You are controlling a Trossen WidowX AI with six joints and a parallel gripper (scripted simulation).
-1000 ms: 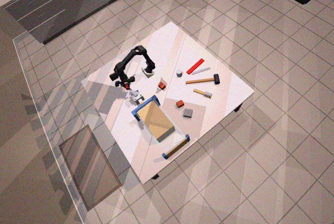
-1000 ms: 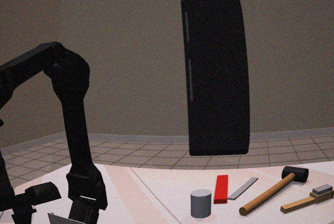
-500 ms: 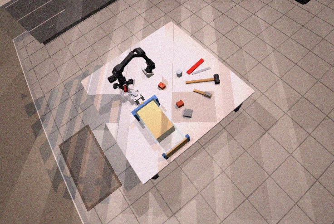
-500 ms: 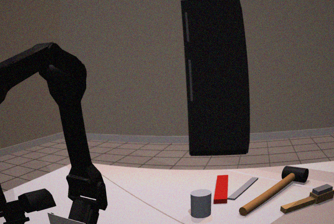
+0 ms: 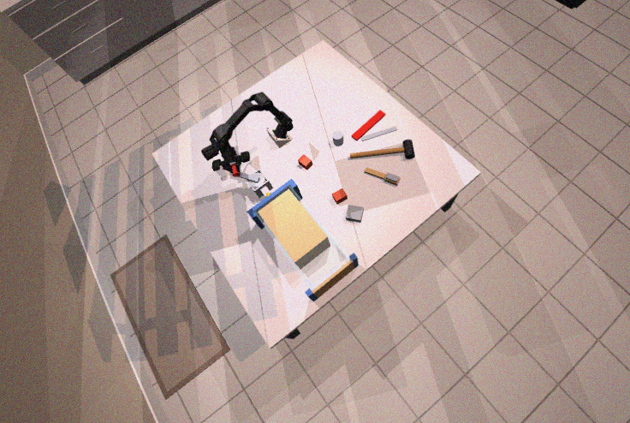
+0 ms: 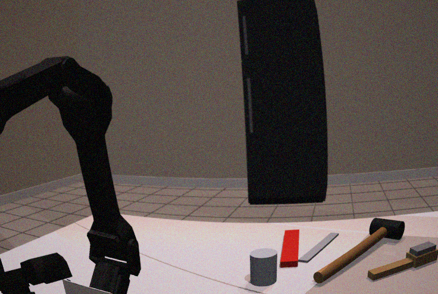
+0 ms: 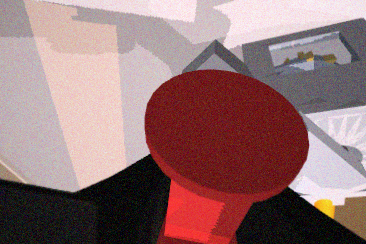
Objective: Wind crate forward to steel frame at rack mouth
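The grey hand winch is 100 mm below my gripper tip, 60 mm to the left of it and 50 mm ahead of it. Also, from my gripper tip: clear-panelled cubby (460 mm ahead, 130 mm to the left, 10 mm below); winch handle (30 mm to the left, 30 mm below, 10 mm ahead); red knob (10 mm behind).
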